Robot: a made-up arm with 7 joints.
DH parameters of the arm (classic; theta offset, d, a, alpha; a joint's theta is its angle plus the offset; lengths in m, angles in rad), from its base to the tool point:
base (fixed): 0 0 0 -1.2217
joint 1: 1.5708 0 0 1.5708
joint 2: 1.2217 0 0 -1.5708
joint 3: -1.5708 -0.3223 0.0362 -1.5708
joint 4: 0 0 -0.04 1.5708
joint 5: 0 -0.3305 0 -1.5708
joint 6: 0 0 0 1.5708
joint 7: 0 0 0 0
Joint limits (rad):
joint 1: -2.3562..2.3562
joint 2: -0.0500..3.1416
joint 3: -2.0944..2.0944
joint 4: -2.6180..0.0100
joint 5: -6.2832..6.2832
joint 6: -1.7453..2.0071
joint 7: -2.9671..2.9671
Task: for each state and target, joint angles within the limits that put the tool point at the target. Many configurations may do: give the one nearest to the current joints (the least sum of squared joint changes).
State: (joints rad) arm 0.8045 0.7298 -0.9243 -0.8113 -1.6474 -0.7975 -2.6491
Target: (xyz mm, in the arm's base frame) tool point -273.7 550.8 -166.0
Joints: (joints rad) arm 0.9983 1.4740 -0.8980 -0.7292 -1.6474 -0.7975 -2.6491
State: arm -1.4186 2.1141 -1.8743 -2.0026 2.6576 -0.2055 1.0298
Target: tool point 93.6 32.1 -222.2
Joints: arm -0.9207 1.4336 -2.0944 -2.6161 2.6576 -0.2055 1.0298
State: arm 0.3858 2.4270 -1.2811 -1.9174 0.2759 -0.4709 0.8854
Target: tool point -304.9 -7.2 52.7
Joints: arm 1.3218 1.5709 -2.0179 -2.3935 0.2759 -0.4709 0.8854
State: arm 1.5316 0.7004 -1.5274 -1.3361 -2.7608 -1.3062 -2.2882
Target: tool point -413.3 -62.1 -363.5
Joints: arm 1.1175 0.6712 -1.2619 -1.3692 -2.7608 -1.3062 -2.2882
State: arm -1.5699 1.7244 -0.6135 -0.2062 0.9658 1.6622 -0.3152
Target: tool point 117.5 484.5 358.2
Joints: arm -1.5029 2.1262 -0.8932 -0.9628 0.9658 1.6622 -0.3152
